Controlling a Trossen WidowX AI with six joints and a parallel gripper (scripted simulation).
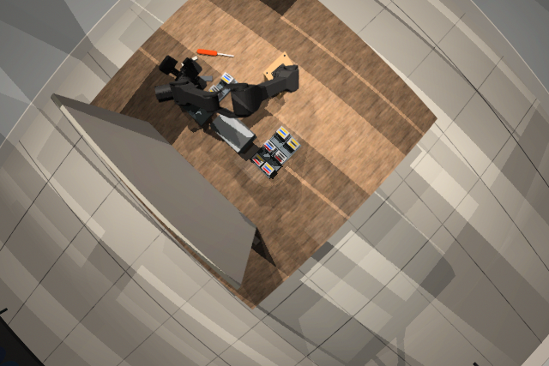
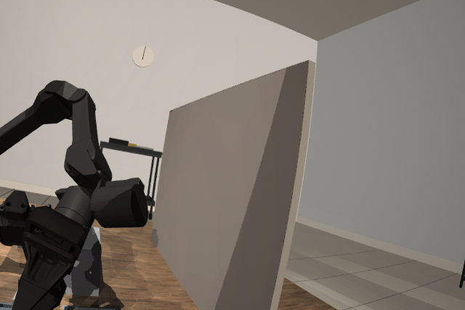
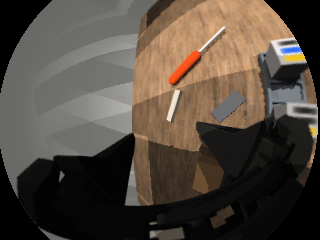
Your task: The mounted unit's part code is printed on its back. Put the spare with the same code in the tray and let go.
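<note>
The spare is 40 mm behind my gripper tip, 550 mm to the left of it and 60 mm below it. From my gripper tip the other things lie so: brown box (90 mm ahead, 50 mm to the left, 80 mm below); then blue-grey tray (70 mm ahead, 140 mm to the left, 90 mm below); then grey box (30 mm ahead, 350 mm to the left, 50 mm below).
</note>
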